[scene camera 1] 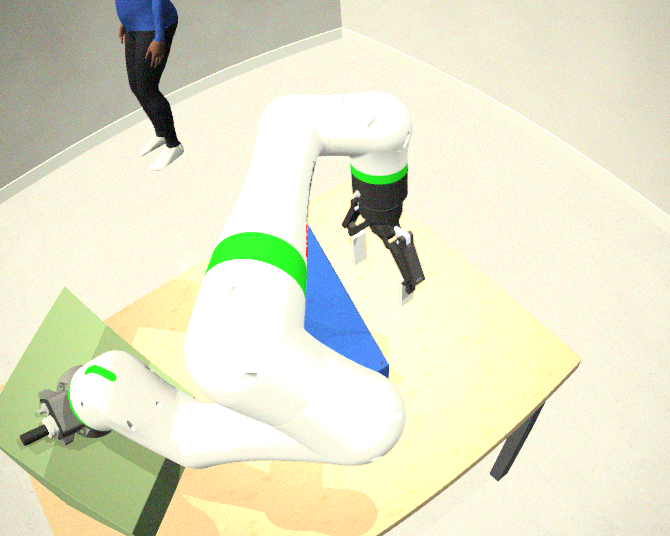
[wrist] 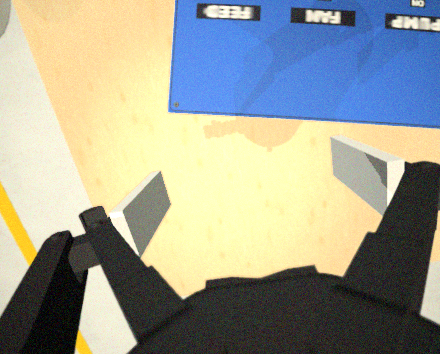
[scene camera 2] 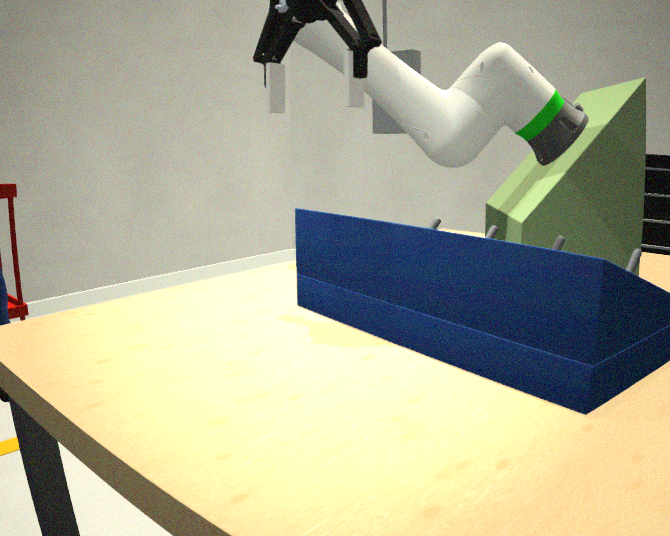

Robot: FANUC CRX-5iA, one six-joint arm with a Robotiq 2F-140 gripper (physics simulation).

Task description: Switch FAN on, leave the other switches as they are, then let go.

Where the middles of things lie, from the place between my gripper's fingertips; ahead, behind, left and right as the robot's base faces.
My gripper is now 210 mm to the right of the blue switch box [scene camera 2: 574,330], 210 mm above it and 70 mm past it.
